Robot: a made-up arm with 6 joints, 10 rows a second.
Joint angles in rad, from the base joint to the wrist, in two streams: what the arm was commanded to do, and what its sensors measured. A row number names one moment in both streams.
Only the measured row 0 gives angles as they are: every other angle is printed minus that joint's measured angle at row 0.
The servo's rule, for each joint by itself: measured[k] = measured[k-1] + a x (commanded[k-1-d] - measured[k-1]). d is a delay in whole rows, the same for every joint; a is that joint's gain. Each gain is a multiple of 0.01, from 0.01 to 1. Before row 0 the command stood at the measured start. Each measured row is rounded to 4 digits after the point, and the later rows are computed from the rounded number. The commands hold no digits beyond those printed.
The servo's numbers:
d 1
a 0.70 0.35 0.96 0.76 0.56 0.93
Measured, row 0: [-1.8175, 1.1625, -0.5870, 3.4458, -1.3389, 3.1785]
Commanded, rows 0 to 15: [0.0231, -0.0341, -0.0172, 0.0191, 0.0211, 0.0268]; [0.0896, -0.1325, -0.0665, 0.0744, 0.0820, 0.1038]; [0.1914, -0.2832, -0.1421, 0.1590, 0.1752, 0.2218]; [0.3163, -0.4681, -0.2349, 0.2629, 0.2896, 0.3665]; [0.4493, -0.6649, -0.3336, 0.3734, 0.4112, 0.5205]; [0.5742, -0.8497, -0.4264, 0.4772, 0.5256, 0.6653]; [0.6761, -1.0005, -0.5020, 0.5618, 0.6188, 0.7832]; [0.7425, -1.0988, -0.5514, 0.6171, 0.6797, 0.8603]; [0.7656, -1.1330, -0.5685, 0.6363, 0.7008, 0.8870]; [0.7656, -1.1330, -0.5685, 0.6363, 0.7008, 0.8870]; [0.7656, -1.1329, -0.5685, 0.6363, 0.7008, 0.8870]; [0.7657, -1.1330, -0.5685, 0.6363, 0.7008, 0.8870]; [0.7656, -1.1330, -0.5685, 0.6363, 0.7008, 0.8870]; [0.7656, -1.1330, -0.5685, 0.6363, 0.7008, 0.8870]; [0.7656, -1.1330, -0.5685, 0.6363, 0.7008, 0.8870]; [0.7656, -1.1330, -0.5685, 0.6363, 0.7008, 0.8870]
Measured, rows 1 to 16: [0.0000, 0.0000, 0.0000, 0.0000, 0.0000, 0.0000]; [0.0162, -0.0119, -0.0165, 0.0145, 0.0118, 0.0249]; [0.0676, -0.0541, -0.0645, 0.0600, 0.0511, 0.0983]; [0.1543, -0.1343, -0.1390, 0.1352, 0.1206, 0.2132]; [0.2677, -0.2511, -0.2311, 0.2323, 0.2152, 0.3558]; [0.3948, -0.3959, -0.3295, 0.3395, 0.3250, 0.5090]; [0.5204, -0.5547, -0.4225, 0.4442, 0.4373, 0.6544]; [0.6294, -0.7107, -0.4988, 0.5336, 0.5389, 0.7742]; [0.7086, -0.8465, -0.5493, 0.5971, 0.6177, 0.8543]; [0.7485, -0.9468, -0.5677, 0.6269, 0.6642, 0.8847]; [0.7605, -1.0120, -0.5685, 0.6340, 0.6847, 0.8868]; [0.7641, -1.0543, -0.5685, 0.6357, 0.6937, 0.8870]; [0.7652, -1.0818, -0.5685, 0.6362, 0.6977, 0.8870]; [0.7655, -1.0997, -0.5685, 0.6363, 0.6994, 0.8870]; [0.7656, -1.1114, -0.5685, 0.6363, 0.7002, 0.8870]; [0.7656, -1.1190, -0.5685, 0.6363, 0.7005, 0.8870]
